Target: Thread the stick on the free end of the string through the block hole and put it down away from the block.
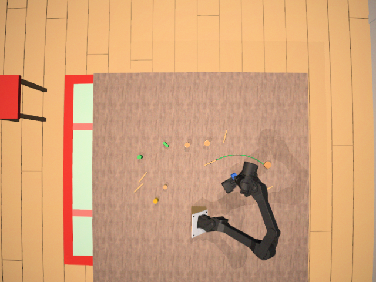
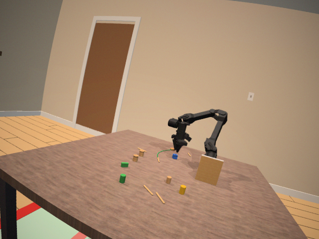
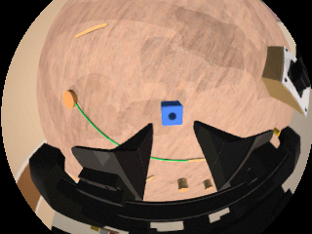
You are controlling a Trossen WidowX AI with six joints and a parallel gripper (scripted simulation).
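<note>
Now: gripper tip 4 cm above the blue block. Round my gripper tip: yellow peg 43 cm to the left, 21 cm behind, 4 cm below; round wooden button 19 cm to the right, 9 cm ahead, 5 cm below; thin wooden stick 14 cm to the left, 6 cm ahead, 5 cm below.
</note>
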